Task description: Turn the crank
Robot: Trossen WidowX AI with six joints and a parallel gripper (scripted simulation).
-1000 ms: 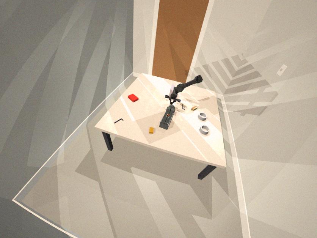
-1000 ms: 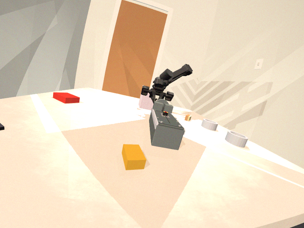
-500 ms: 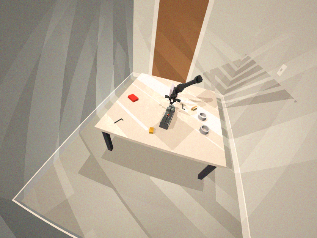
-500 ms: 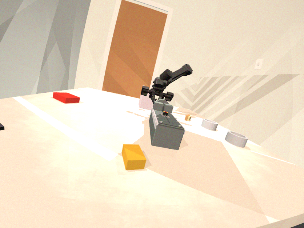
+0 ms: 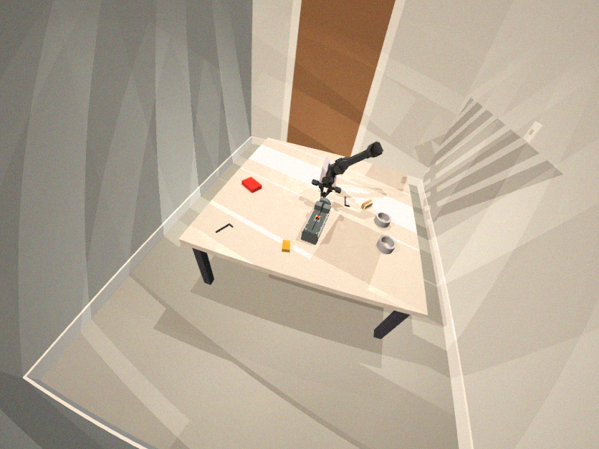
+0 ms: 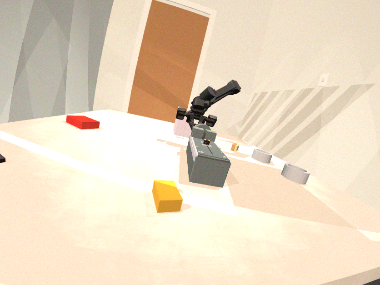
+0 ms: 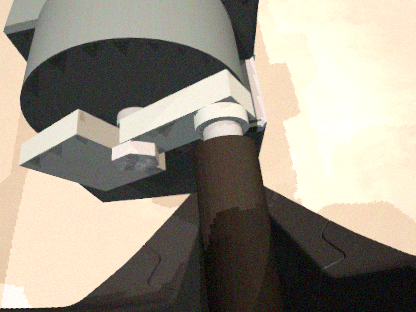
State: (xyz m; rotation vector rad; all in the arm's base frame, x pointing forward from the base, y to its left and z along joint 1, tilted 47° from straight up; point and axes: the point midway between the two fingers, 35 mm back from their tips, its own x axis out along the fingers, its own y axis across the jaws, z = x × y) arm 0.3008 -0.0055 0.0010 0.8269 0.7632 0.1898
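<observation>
My gripper tip is 20 mm past the dark brown crank handle and 20 mm below it. From my gripper tip the other things lie so: red pointer (170 mm ahead); then yellow block (370 mm ahead, 120 mm to the right, 70 mm below); then tan block (140 mm behind, 310 mm to the left, 60 mm below).
</observation>
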